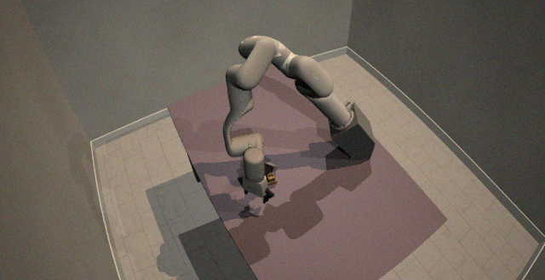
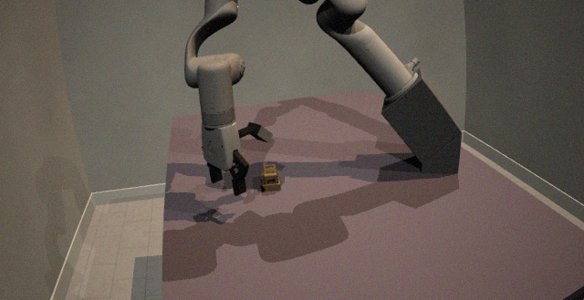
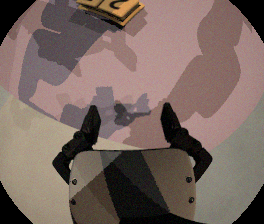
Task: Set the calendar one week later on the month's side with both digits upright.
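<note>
The yellow digit cube lies 140 mm behind my hand, 90 mm to the right of it and 40 mm below it. Also, from my hand: tray: 130 mm behind, 70 mm to the right, 60 mm below.
</note>
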